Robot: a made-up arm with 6 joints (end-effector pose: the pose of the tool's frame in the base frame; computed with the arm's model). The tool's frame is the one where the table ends. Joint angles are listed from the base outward.
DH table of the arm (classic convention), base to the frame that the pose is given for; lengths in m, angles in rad. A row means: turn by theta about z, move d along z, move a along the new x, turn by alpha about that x. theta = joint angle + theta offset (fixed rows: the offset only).
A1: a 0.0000; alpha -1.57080; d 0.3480; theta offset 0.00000
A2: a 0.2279; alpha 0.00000; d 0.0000; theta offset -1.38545
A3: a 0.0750; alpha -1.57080; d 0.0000; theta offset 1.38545
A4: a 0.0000; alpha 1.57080; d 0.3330; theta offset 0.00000
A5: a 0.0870; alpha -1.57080; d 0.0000; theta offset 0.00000
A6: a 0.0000; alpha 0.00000; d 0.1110; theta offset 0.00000
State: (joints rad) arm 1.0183 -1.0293 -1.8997 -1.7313 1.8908 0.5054
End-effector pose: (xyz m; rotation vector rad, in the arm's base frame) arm 0.0149 -0.2254 0.8918 1.9810 -1.1670 1.6810
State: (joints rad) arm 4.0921 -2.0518 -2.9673 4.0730 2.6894 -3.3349
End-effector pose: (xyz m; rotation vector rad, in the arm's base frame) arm 0.1678 0.4099 0.0561 1.1493 -1.0544 -0.3736
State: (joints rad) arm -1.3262 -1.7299 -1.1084 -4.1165 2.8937 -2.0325
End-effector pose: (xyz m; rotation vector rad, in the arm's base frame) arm 0.0205 0.2993 0.6306 0.4526 2.9898 0.7490
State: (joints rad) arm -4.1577 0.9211 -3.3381 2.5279 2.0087 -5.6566
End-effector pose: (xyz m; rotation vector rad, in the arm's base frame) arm -0.2280 0.2178 0.8473 0.4798 -1.7242 2.0520
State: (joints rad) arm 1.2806 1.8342 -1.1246 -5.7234 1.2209 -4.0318
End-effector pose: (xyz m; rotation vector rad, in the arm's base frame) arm -0.0609 -0.0659 -0.1021 0.7736 -1.0590 0.1825
